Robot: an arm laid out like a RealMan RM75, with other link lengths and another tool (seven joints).
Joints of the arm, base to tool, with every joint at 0 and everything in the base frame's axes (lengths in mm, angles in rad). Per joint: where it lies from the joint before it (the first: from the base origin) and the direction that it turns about. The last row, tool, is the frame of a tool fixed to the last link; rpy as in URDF.
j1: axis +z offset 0 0 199.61
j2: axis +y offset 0 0 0
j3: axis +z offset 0 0 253.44
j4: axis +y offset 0 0 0
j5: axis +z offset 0 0 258.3
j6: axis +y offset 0 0 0
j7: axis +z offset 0 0 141.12
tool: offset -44 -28 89 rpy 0.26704 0 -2.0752
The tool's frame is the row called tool.
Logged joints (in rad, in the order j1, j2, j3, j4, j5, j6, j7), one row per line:
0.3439, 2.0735, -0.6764, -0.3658, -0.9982, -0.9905, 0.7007
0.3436, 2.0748, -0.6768, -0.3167, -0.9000, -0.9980, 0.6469
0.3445, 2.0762, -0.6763, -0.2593, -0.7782, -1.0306, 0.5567
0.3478, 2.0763, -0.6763, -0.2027, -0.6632, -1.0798, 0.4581
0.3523, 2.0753, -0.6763, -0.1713, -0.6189, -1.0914, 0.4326
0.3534, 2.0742, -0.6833, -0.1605, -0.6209, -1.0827, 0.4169
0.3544, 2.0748, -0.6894, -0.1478, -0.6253, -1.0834, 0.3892
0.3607, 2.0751, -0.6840, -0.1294, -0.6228, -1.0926, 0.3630
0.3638, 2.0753, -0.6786, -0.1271, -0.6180, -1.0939, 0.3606
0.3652, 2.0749, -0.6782, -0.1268, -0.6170, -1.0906, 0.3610
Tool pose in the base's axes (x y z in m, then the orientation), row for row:
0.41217, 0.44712, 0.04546, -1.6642, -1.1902, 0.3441
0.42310, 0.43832, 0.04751, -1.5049, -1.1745, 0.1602
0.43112, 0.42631, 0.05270, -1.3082, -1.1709, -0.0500
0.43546, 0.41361, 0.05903, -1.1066, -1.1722, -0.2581
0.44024, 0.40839, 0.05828, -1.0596, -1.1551, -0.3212
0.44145, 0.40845, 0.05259, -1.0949, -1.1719, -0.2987
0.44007, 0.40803, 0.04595, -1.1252, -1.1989, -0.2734
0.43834, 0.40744, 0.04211, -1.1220, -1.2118, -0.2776
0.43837, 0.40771, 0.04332, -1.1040, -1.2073, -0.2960
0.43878, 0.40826, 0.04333, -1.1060, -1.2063, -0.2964
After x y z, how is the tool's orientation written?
As angles about the fixed x, y, z axes (roll, pitch, yaw), in radians.
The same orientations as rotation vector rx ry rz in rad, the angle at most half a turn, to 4 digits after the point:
-1.2383, -1.0960, -0.7194
-1.2216, -1.0251, -0.7512
-1.1753, -0.9660, -0.8002
-1.1170, -0.9265, -0.8568
-1.1120, -0.8958, -0.8746
-1.1291, -0.9103, -0.8834
-1.1385, -0.9374, -0.8932
-1.1367, -0.9485, -0.9014
-1.1322, -0.9416, -0.9039
-1.1342, -0.9398, -0.9048

